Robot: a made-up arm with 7 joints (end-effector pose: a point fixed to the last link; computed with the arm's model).
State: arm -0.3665 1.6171 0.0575 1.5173 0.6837 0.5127 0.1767
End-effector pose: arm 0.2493 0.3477 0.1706 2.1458 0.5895 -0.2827
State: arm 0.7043 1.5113 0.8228 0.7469 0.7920 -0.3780 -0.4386
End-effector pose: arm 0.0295 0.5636 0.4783 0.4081 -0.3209 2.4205
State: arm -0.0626 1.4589 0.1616 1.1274 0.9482 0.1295 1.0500
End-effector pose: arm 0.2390 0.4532 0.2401 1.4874 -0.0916 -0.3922
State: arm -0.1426 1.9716 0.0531 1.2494 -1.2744 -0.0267 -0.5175
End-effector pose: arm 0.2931 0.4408 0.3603 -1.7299 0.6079 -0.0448
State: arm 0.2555 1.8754 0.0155 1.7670 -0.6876 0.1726 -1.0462
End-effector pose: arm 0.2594 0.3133 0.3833 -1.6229 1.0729 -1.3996
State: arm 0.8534 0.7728 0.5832 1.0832 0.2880 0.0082 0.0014
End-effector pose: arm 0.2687 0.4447 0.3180 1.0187 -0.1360 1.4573
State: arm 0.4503 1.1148 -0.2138 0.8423 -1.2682 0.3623 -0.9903
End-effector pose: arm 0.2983 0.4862 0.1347 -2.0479 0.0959 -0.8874
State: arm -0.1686 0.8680 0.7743 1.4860 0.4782 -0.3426 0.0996
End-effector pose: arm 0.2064 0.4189 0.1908 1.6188 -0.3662 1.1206
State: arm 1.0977 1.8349 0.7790 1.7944 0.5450 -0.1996 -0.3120
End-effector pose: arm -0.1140 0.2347 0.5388 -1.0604 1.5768 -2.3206
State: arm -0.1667 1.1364 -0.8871 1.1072 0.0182 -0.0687 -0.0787
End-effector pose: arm 0.0857 0.3426 -0.1244 2.3368 0.1993 -0.9592
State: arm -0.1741 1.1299 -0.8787 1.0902 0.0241 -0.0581 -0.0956
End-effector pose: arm 0.0837 0.3448 -0.1264 2.3518 0.2329 -0.9389
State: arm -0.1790 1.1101 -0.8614 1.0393 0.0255 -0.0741 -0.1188
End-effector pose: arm 0.0820 0.3514 -0.1321 2.3686 0.2665 -0.8985
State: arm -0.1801 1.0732 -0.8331 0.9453 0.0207 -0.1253 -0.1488
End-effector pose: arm 0.0793 0.3633 -0.1418 2.3846 0.2998 -0.8352
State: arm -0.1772 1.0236 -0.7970 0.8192 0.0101 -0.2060 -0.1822
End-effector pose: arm 0.0741 0.3784 -0.1538 2.3949 0.3311 -0.7590
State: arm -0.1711 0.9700 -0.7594 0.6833 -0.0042 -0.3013 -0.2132
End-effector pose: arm 0.0656 0.3928 -0.1655 2.3956 0.3574 -0.6863
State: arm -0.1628 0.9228 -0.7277 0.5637 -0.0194 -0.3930 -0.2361
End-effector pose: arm 0.0558 0.4036 -0.1749 2.3868 0.3729 -0.6307
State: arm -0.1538 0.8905 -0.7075 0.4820 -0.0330 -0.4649 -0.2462
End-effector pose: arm 0.0487 0.4096 -0.1808 2.3725 0.3717 -0.5999
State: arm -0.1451 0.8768 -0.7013 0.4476 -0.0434 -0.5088 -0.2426
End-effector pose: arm 0.0470 0.4117 -0.1832 2.3573 0.3517 -0.5942
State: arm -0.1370 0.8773 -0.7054 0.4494 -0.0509 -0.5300 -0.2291
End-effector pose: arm 0.0502 0.4114 -0.1830 2.3434 0.3184 -0.6059
